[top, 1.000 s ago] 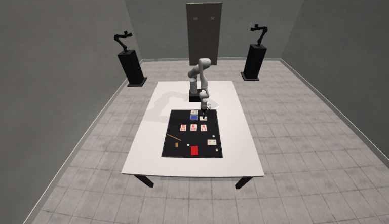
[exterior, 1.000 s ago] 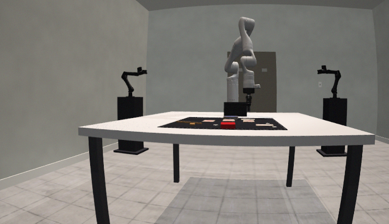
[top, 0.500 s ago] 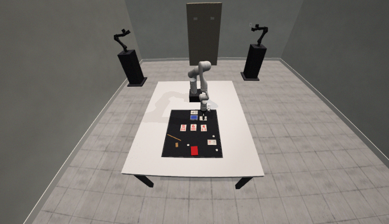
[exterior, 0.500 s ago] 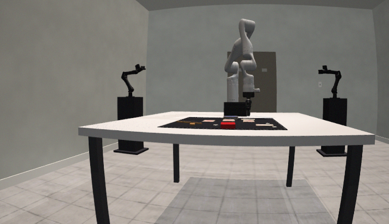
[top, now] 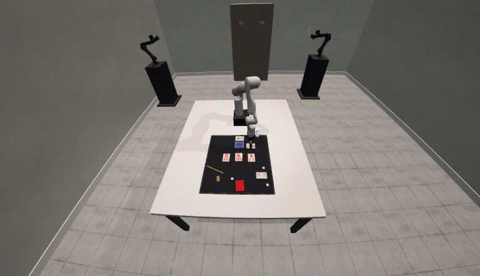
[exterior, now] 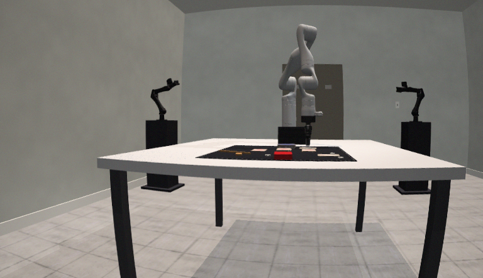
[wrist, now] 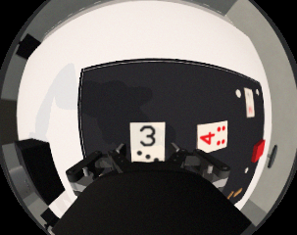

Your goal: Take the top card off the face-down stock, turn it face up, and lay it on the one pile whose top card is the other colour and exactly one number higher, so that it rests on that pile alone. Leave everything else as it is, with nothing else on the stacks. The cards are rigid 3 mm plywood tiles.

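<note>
Right now the blue-backed card is 30 mm below my hand. Also, from my hand: wooden stick: 280 mm ahead, 320 mm to the right, 20 mm below; black mat: 170 mm ahead, 120 mm to the right, 40 mm below; black 6 card: 90 mm behind, 110 mm to the right, 20 mm below.
</note>
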